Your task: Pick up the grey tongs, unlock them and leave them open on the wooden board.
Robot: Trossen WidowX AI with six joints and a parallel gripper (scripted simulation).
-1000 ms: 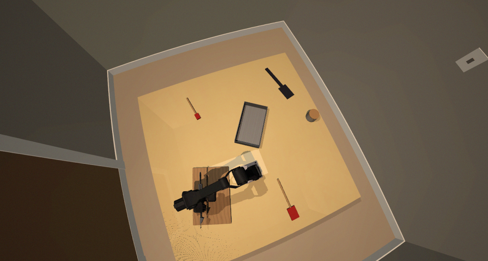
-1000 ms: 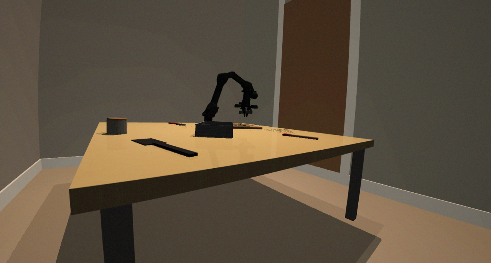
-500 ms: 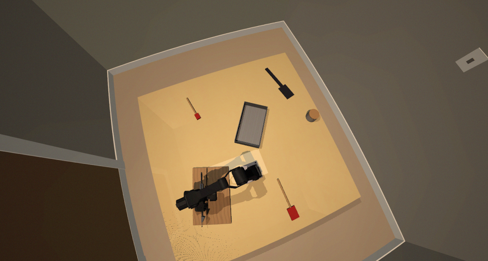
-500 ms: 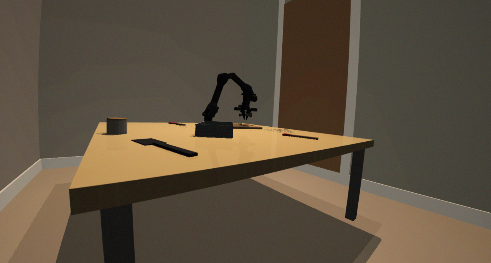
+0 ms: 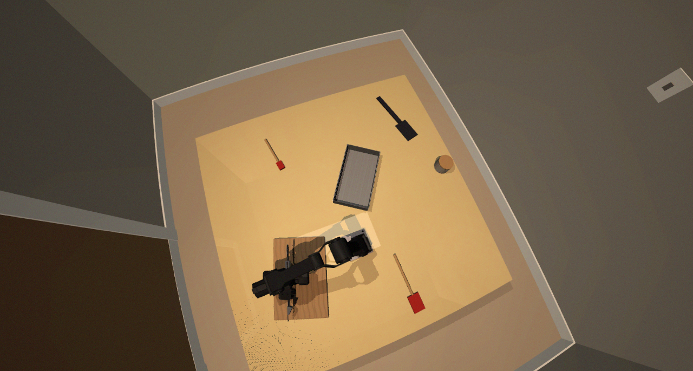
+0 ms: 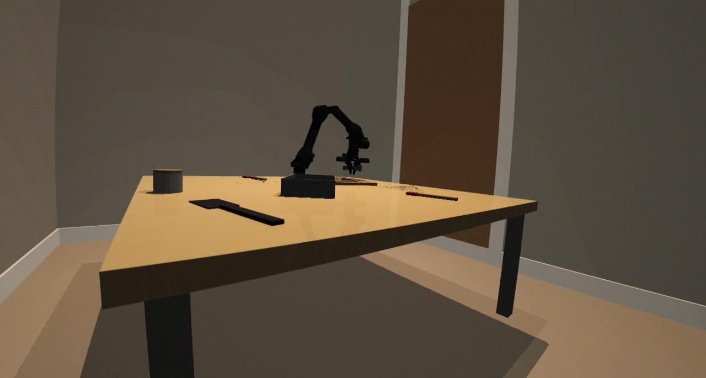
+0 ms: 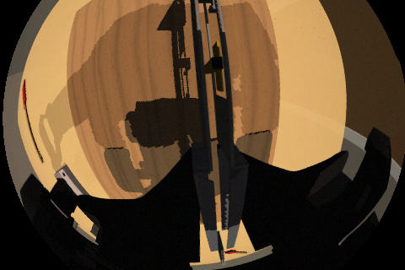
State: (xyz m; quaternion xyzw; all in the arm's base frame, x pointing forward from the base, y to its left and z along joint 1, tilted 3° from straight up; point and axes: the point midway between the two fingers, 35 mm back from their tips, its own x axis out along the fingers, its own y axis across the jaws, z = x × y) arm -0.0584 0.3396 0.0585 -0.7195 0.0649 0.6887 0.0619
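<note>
Right now the wooden board is 20 mm behind my gripper tip, 40 mm to the right of it and 40 mm below it. Also, from my gripper tip: red spatula (190 mm behind, 510 mm to the right, 40 mm below); yellow lock piece (50 mm behind, 10 mm to the left, 40 mm above); roasting tin (390 mm ahead, 410 mm to the right, 20 mm below).
</note>
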